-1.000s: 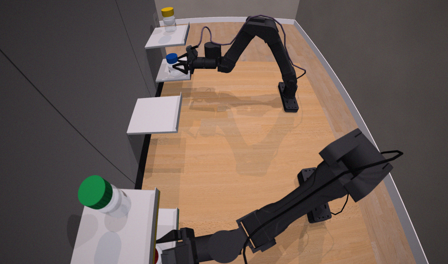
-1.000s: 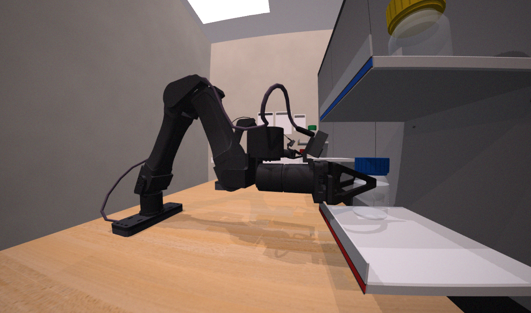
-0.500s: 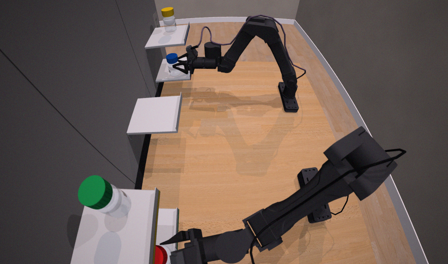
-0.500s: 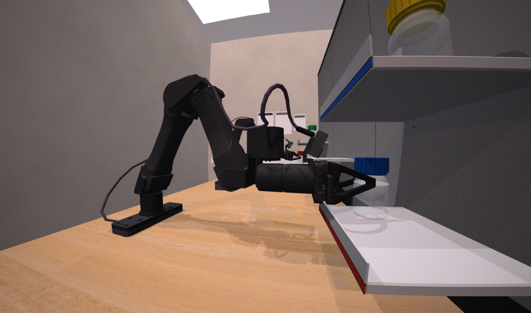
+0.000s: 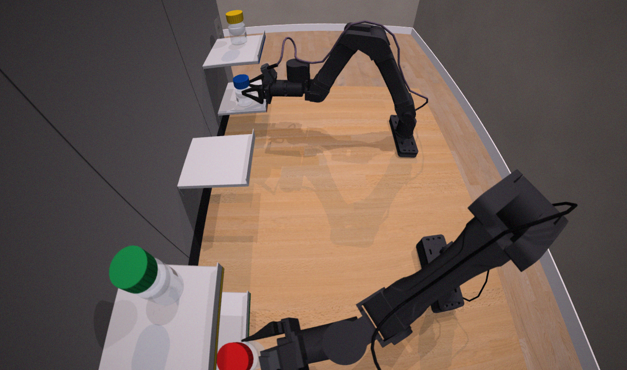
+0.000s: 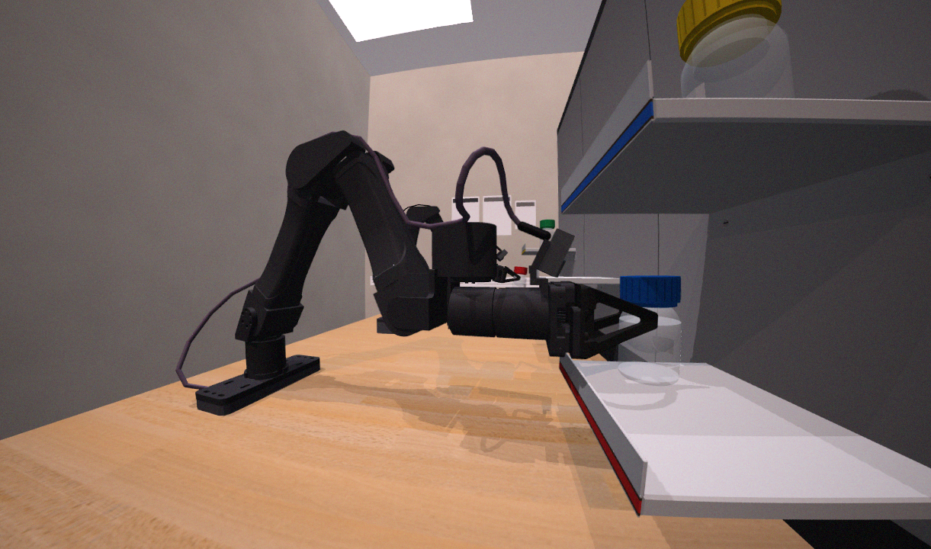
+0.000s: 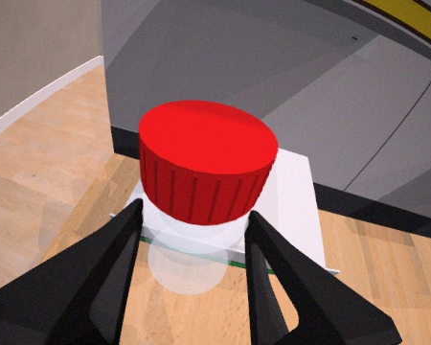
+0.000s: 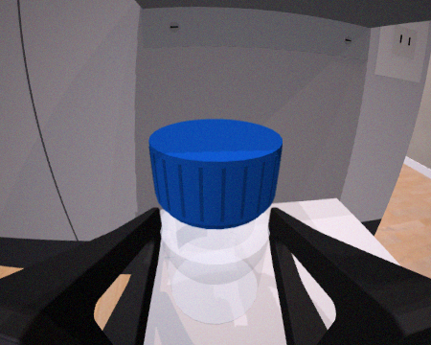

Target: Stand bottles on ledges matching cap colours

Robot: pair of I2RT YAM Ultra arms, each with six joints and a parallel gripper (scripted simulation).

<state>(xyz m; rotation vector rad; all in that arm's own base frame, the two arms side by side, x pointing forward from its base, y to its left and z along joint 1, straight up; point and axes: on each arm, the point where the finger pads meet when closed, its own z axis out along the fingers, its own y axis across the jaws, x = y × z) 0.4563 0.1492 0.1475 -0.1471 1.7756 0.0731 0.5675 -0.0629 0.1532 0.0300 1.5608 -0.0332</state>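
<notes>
The yellow-capped bottle lies 2 cm ahead of my right hand, 10 cm to the right of it and 18 cm above it. The rest, counted from my right hand: green-capped bottle: 1 cm behind, 68 cm to the left, 18 cm above; then grey wall: 11 cm ahead, 36 cm to the left, 28 cm above; then blue-capped bottle: 1 cm ahead, 2 cm below.
</notes>
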